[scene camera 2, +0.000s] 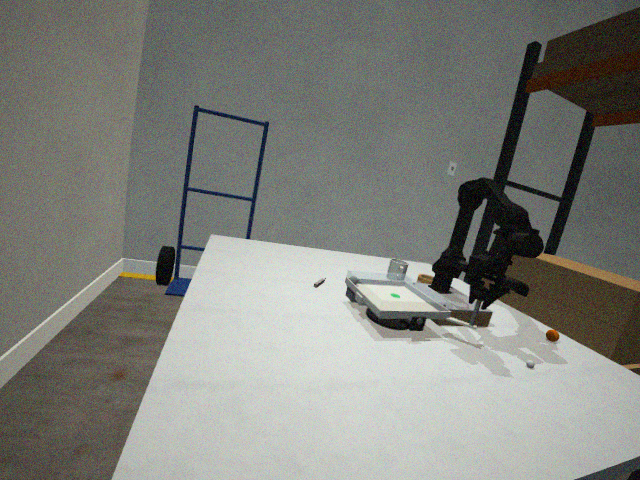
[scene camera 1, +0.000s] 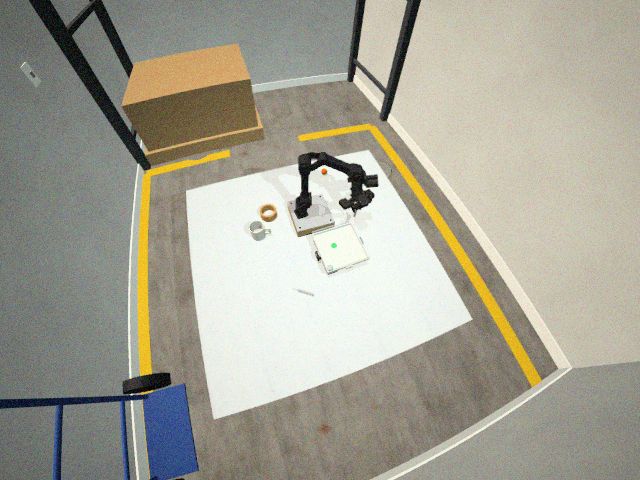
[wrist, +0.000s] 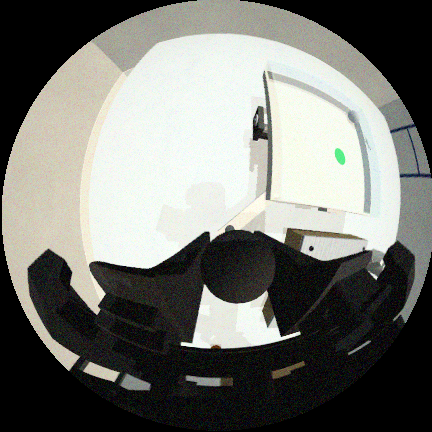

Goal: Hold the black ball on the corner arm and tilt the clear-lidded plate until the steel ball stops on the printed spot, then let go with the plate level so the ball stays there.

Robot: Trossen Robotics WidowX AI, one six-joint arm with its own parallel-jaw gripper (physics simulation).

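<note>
My gripper is shut on the black ball, which shows large between the fingers in the wrist view. A thin upright post runs down below the gripper, at the end of the pale corner arm. The square clear-lidded plate stands on a dark round base. The steel ball rests at the plate's edge near a far corner, apart from the green printed spot. The exact tilt is hard to tell.
The arm's base block stands beside the plate. A mug and a wooden ring stand beyond it. A pen, an orange ball and a small grey ball lie on the table.
</note>
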